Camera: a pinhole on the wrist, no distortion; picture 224 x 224 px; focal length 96.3 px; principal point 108.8 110.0 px. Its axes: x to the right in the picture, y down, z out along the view. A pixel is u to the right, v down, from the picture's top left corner.
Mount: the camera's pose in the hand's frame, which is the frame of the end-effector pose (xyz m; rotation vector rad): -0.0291 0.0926 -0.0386 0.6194 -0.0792 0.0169
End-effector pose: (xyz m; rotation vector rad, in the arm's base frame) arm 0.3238 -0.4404 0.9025 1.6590 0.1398 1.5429
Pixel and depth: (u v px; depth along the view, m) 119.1 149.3 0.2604
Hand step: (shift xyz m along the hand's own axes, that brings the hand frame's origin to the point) -0.0235 0.0277 0.2364
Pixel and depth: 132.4 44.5 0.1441
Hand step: 0.0000 -0.0711 0.0243
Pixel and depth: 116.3 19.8 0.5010
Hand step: -0.0063 -0.5806 0.0991
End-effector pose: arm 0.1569 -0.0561 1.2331 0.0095 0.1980 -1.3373
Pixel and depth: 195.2 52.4 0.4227
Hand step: 0.3297 -0.3617 0.1879
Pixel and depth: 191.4 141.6 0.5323
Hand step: 0.3823 -0.0778 0.5306
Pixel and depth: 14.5 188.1 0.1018
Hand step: -0.1388 0.1015 0.0839
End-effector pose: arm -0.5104 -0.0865 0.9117 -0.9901 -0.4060 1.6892
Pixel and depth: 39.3 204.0 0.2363
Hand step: -0.2245 0.1446 0.2732
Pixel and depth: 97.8 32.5 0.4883
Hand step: -0.1029 -0.5104 0.1255
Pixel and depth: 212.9 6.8 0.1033
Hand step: 0.0795 -0.0584 -0.0101
